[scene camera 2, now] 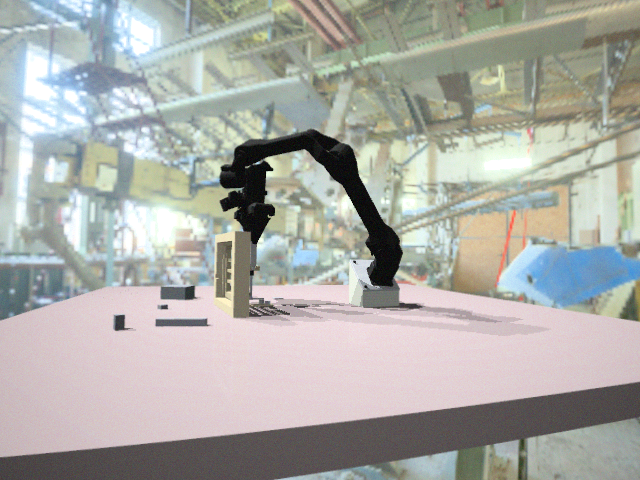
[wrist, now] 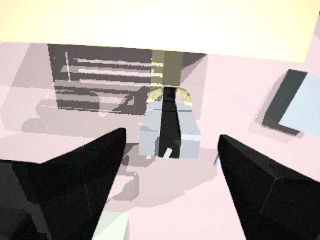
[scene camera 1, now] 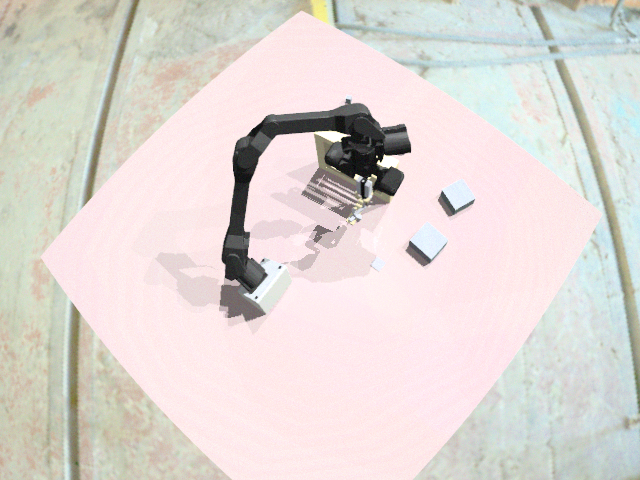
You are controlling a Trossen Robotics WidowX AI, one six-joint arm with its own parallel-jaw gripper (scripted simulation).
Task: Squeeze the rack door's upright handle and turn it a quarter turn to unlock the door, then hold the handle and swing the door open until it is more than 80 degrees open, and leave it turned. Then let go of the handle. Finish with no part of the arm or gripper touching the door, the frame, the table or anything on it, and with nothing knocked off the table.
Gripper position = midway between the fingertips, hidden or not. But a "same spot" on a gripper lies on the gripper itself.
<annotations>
My gripper shows in scene camera 2, in the wrist view and in scene camera 1 (364, 182). One and the same spot on my gripper: (wrist: 71, 189) is (scene camera 2: 250, 222). The same spot on a rack: (wrist: 278, 37) is (scene camera 1: 389, 166).
</annotations>
